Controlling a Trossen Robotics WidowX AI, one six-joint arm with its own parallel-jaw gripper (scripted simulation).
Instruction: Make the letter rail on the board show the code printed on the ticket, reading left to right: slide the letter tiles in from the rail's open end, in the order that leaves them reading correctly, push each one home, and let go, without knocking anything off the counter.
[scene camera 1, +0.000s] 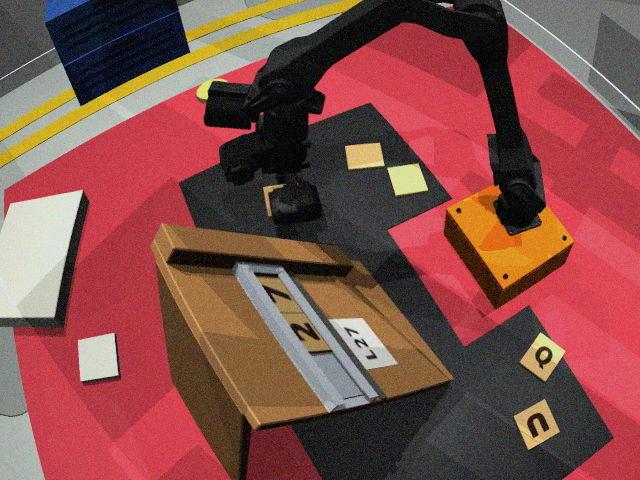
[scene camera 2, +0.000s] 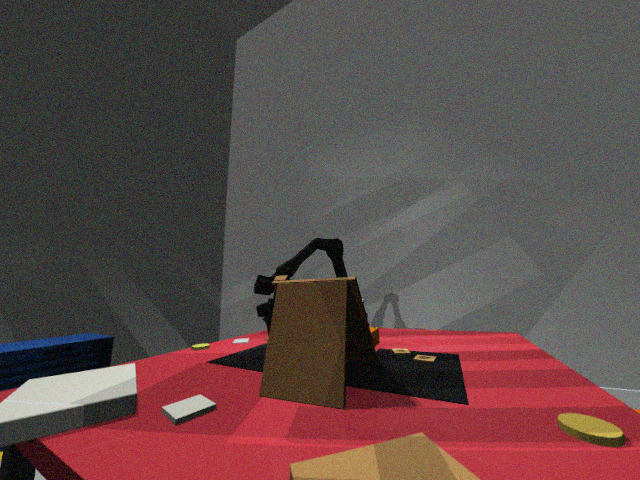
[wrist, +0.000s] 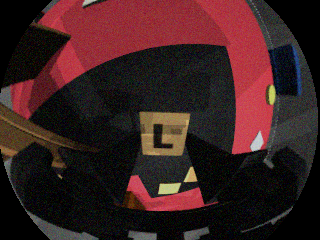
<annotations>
My gripper (scene camera 1: 285, 199) is 86 cm from the lens. A small white block (scene camera 1: 98, 356) is 87 cm from the lens.
</annotations>
